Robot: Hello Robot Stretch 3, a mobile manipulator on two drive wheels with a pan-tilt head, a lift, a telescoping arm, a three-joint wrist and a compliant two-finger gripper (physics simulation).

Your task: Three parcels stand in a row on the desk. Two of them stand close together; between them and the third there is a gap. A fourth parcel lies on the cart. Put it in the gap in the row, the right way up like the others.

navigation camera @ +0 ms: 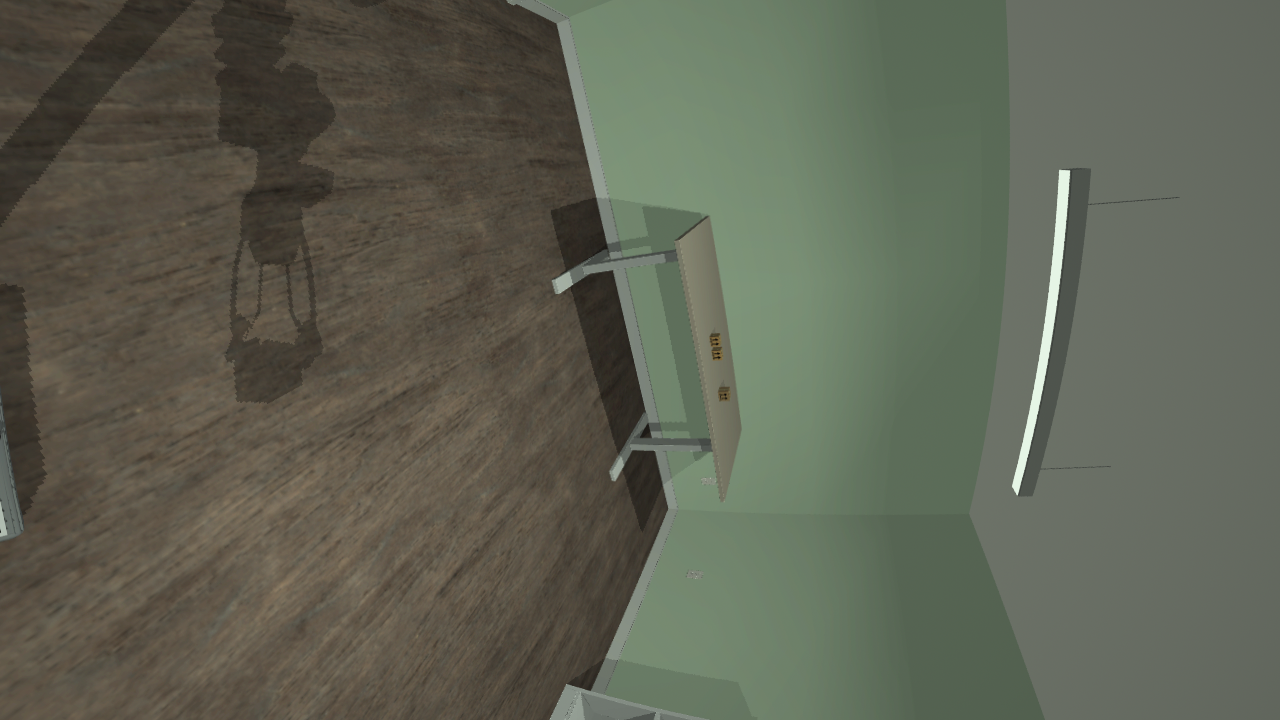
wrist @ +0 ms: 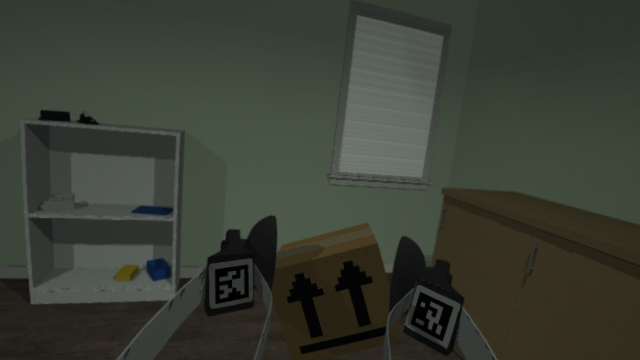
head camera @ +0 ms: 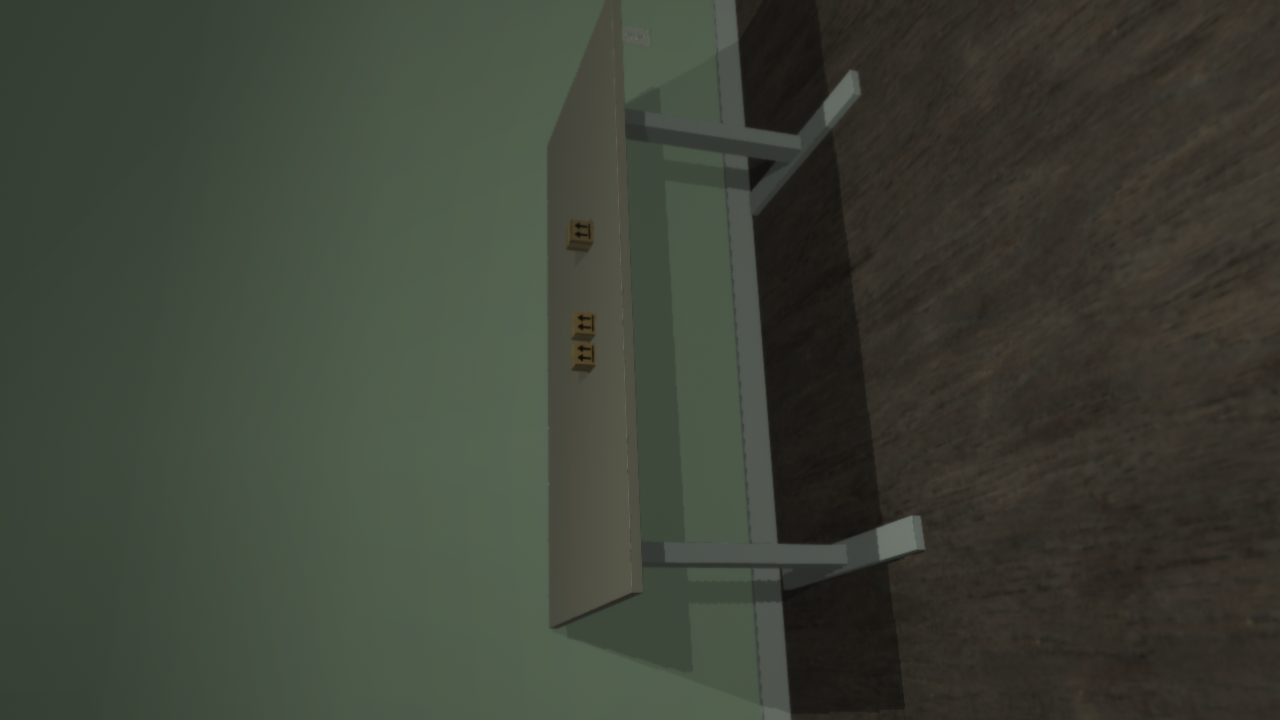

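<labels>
The gripper is visible in the wrist view (335,251). In the navigation camera view the gripper is out of frame, and in the head camera view it is out of frame. On a beige desk, (navigation camera: 695,251) and (head camera: 597,558) are the same spot.
</labels>
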